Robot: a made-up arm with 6 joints.
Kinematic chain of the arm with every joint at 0, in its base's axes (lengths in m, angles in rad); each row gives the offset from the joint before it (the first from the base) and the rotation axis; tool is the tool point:
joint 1: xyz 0 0 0.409 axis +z
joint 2: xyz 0.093 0 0 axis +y
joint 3: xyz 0 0 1.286 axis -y
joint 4: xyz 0 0 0.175 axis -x
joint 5: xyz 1.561 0 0 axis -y
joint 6: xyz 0.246 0 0 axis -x
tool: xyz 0 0 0
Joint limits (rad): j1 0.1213..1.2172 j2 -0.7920..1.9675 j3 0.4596..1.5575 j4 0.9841..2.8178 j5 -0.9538..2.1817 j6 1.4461..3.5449
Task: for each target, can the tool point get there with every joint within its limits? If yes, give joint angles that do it. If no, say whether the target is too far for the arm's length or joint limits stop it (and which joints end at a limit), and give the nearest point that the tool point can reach.
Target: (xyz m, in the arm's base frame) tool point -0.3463 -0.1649 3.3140
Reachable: yes | joints 1.0013 -0.3451 1.0656 1.1995 1.0854 2.3058
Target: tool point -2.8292 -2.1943 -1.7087
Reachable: no: too far | nearest point -1.6045 -1.2444 2.1218 | short by 4.132 m
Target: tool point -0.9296 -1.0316 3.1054
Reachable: yes | joints 0.7737 -0.5552 1.3316 2.3544 -0.5314 2.1251
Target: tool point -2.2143 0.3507 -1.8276
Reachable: no: joint limits stop it (at a limit: joint 1, joint 2, joint 3) | nearest point 0.3096 1.3644 -1.6508 | short by 2.726 m
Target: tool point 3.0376 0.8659 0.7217
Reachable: yes | joints 0.2715 1.3442 1.2699 2.2784 0.1050 2.5175
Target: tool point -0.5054 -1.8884 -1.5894
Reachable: no: joint limits stop it (at a limit: joint 1, joint 2, joint 3, joint 4, joint 5) | nearest point 1.4596 0.0096 -1.7838 | short by 2.739 m
